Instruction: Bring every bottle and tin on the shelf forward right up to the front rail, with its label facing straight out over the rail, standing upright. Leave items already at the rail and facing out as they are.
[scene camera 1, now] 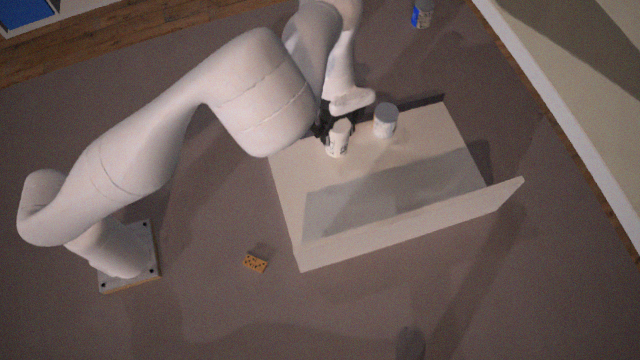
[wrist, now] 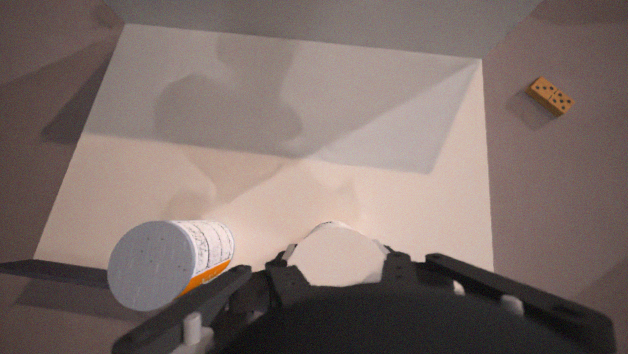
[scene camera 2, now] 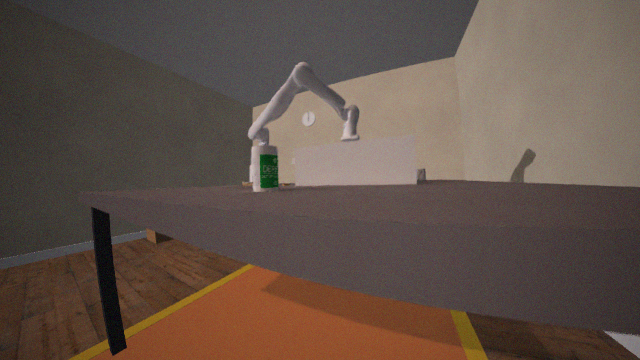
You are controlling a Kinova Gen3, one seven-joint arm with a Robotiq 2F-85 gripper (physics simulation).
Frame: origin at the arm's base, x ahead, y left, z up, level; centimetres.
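Seen in the pictures: gripper, fingertip midpoint: [scene camera 1: 337,138] [wrist: 333,254]; arm's base at its link origin: [scene camera 1: 129,257].
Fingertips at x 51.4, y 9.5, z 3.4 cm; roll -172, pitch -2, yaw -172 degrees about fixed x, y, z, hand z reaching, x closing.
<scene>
Pixels of each thing's top centre, then the offset from my fingertips to it. "pt": a spot on its surface instead.
- white bottle at its top centre: [wrist: 344,280] [scene camera 1: 337,123] dx -0.1, dy +0.2, dz +5.6 cm
- tin with a grey lid, top centre: [wrist: 149,264] [scene camera 1: 386,112] dx +12.1, dy +1.1, dz +2.6 cm
- dark front rail at a spot on its surface: [wrist: 65,274] [scene camera 1: 420,101] pt dx +22.9, dy +3.8, dz -2.1 cm
- shelf's tall back panel at a spot on its surface: [wrist: 325,20] pt dx +2.0, dy -24.1, dz -1.6 cm
- orange domino at its top centre: [wrist: 553,94] [scene camera 1: 254,262] dx -25.8, dy -19.2, dz -4.9 cm
- blue-and-grey can at its top centre: [scene camera 1: 424,4] dx +37.5, dy +31.1, dz +1.4 cm
- white bottle with a green label, top centre: [scene camera 2: 265,147] dx -6.3, dy -55.0, dz +4.2 cm
My gripper [scene camera 1: 338,131] [wrist: 333,254] is shut on a white bottle [scene camera 1: 337,145] [wrist: 332,250], which is upright or nearly so near the front of the cream shelf [scene camera 1: 430,130] [wrist: 425,210]. Its label and any gap to the rail or board are hard to tell. A tin with a grey lid [scene camera 1: 385,120] [wrist: 152,265] stands upright beside it, close to the dark front rail [scene camera 1: 422,101] [wrist: 65,274]. Orange on the tin's label shows on its rail side in the wrist view. In scene camera 2 the back panel hides the gripper and both items.
The shelf's tall back panel [scene camera 1: 410,225] [scene camera 2: 356,162] [wrist: 325,20] stands opposite the rail. An orange domino [scene camera 1: 255,262] [wrist: 550,96] lies beside the shelf. A blue-and-grey can [scene camera 1: 422,14] stands beyond the rail. A white bottle with a green label [scene camera 2: 265,169] stands on the table behind the panel.
</scene>
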